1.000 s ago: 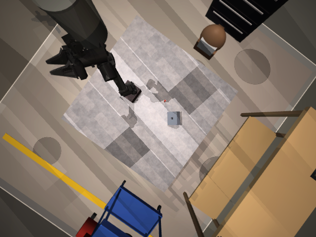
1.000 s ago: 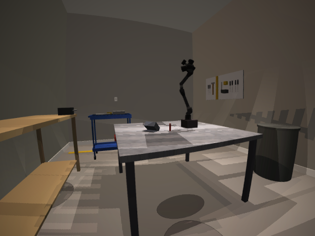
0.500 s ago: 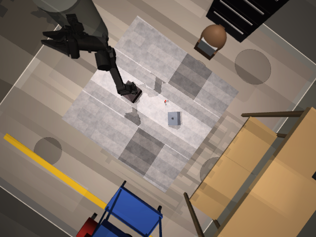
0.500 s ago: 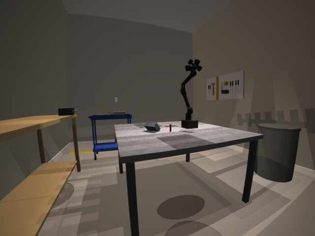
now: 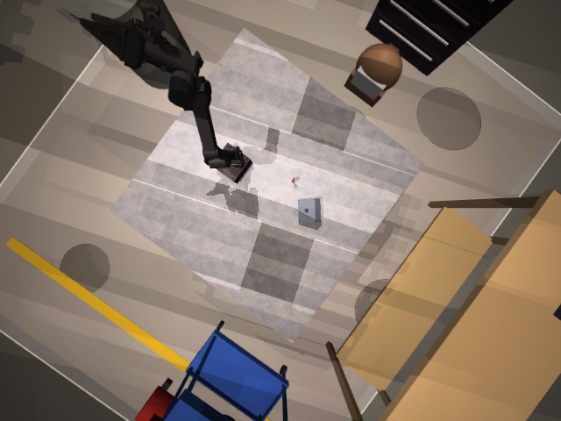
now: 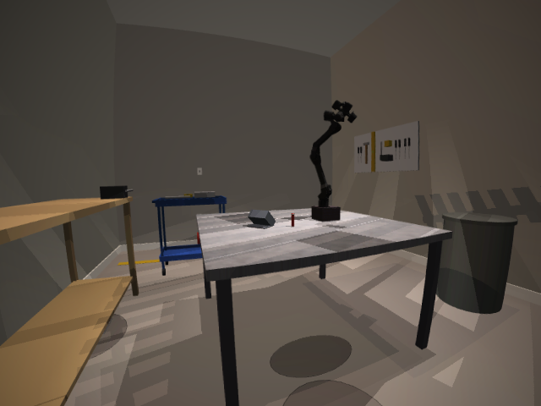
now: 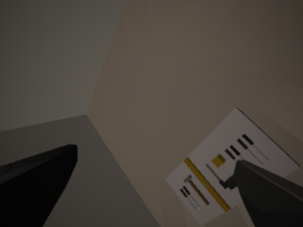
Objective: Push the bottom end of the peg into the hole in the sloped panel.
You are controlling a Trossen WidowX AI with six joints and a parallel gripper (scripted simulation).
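Now: the red peg 510 mm ahead of my gripper tip, 70 mm to the left of it and 760 mm below it. From my gripper tip the other things lie so: grey sloped panel (680 mm ahead, 30 mm to the right, 770 mm below).
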